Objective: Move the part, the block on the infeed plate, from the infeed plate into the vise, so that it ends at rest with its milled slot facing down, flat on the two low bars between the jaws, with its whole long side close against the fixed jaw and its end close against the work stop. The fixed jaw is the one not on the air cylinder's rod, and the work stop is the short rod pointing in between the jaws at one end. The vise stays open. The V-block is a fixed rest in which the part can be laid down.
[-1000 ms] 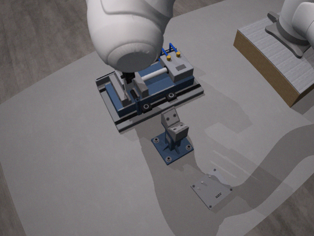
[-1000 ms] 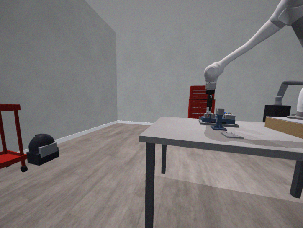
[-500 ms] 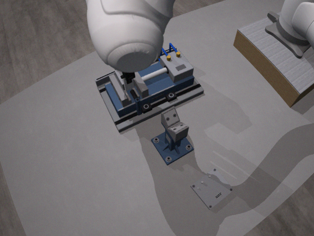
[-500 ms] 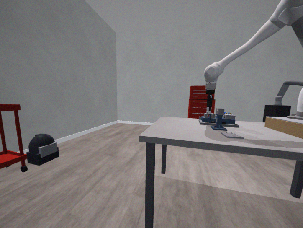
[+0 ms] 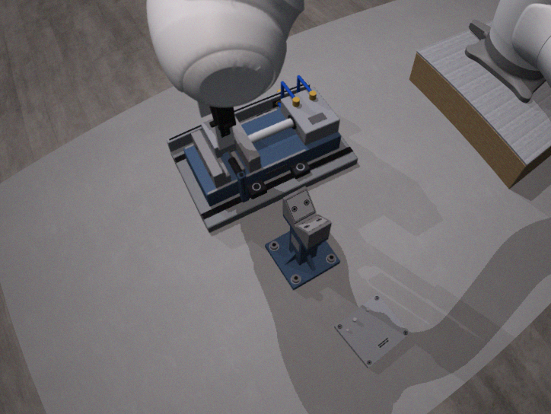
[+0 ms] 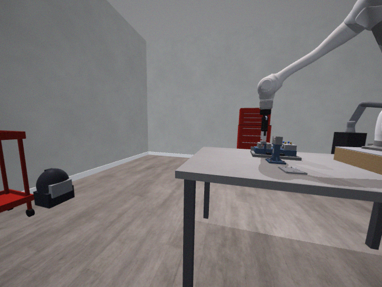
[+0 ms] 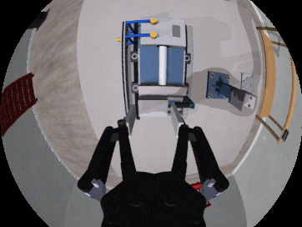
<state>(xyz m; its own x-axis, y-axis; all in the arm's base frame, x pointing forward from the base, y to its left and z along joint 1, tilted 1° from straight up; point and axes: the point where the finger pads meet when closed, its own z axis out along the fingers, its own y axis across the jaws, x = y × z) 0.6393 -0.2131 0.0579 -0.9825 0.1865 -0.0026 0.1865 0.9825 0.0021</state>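
Now: the part 60 mm below my hand. Also, from my hand: work stop 70 mm to the left, 60 mm below, 10 mm ahead; moving jaw 70 mm below, 30 mm to the left, 30 mm behind; fixed jaw 70 mm below, 30 mm ahead, 10 mm to the left.
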